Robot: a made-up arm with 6 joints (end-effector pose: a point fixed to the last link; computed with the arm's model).
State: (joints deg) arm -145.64 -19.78 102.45 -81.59 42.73 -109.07
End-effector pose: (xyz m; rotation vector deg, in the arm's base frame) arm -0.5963 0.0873 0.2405 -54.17 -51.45 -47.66
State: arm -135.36 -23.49 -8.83 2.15 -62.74 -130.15
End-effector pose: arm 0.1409 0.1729 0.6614 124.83 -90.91 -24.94
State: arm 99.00 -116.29 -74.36 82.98 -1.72 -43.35
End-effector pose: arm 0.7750 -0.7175 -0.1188 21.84 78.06 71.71
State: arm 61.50 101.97 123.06 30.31 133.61 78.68
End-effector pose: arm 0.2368 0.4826 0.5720 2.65 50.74 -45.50
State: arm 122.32 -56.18 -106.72 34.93 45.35 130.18
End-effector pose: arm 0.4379 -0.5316 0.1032 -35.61 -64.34 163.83
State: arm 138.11 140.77 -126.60 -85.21 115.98 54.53
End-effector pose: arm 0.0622 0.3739 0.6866 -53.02 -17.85 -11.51
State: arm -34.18 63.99 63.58 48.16 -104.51 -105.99
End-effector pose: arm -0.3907 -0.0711 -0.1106 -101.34 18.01 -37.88
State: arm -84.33 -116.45 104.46 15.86 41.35 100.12
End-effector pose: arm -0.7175 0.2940 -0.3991 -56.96 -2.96 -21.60
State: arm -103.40 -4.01 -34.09 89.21 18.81 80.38
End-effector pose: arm -0.2656 0.2086 0.9695 64.98 45.05 -40.37
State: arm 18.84 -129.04 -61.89 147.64 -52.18 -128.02
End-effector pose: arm -0.0289 -0.2968 -0.6785 8.02 -100.68 -135.49
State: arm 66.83 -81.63 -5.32 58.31 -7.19 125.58
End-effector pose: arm 0.3899 0.4094 -0.3734 -33.02 106.38 -80.51
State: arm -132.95 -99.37 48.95 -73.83 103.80 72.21
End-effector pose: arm -0.2364 -0.0642 0.7749 -32.53 55.41 67.41
